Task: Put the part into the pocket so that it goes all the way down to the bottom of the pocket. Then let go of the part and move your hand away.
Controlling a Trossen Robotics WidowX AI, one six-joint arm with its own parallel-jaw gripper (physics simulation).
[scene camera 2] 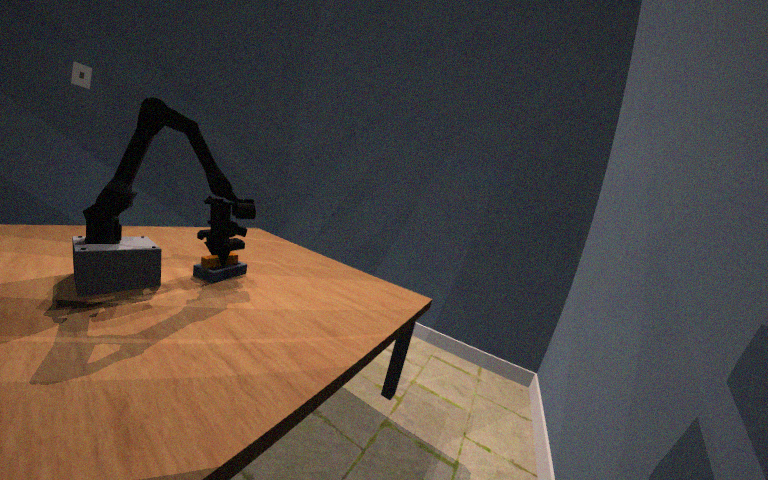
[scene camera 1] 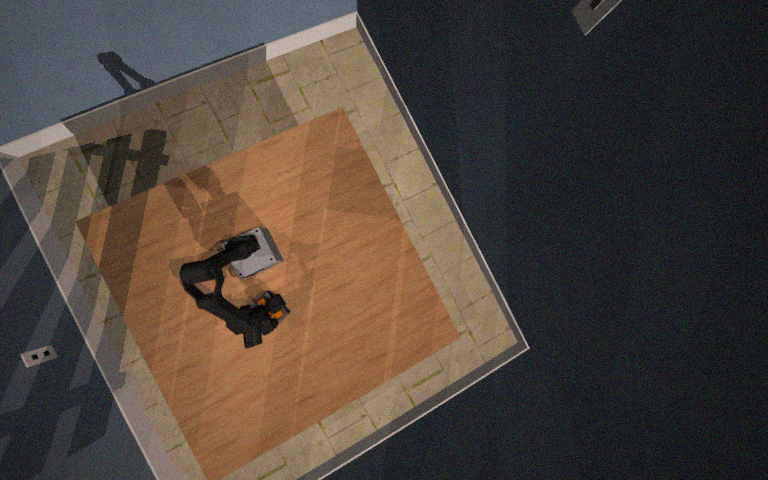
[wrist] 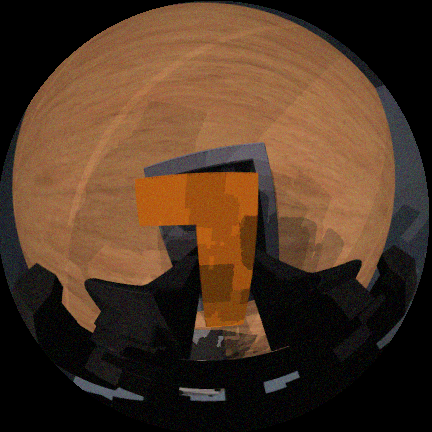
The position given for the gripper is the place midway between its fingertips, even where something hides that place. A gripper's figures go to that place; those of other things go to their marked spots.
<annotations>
The gripper [wrist: 221, 249]: 0.11 m from the lens. An orange L-shaped part [wrist: 223, 205]: 0.07 m from the lens.
</annotations>
